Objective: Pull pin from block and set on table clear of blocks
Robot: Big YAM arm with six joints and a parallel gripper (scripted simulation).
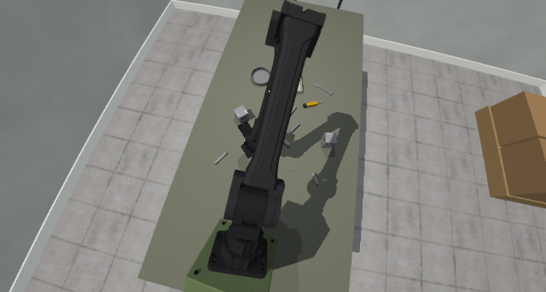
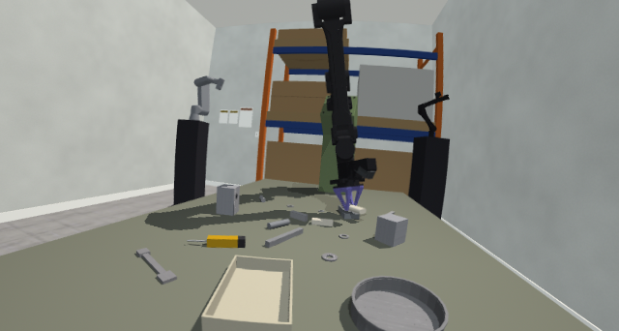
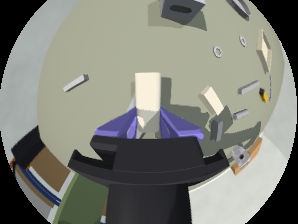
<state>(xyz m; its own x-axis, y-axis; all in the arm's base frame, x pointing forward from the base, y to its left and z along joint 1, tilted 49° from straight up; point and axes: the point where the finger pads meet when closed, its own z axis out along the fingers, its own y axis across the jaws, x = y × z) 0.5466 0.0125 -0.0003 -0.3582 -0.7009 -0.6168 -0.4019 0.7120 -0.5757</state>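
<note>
Now: hand 1 cm to the right of the cream pin and 1 cm short of it. Round my hand: cream tray: 42 cm ahead, 21 cm to the right, 3 cm below; then cream piece: 9 cm to the right, 8 cm ahead, 3 cm below; then round grey dish: 44 cm ahead, 2 cm to the right, 2 cm below.
</note>
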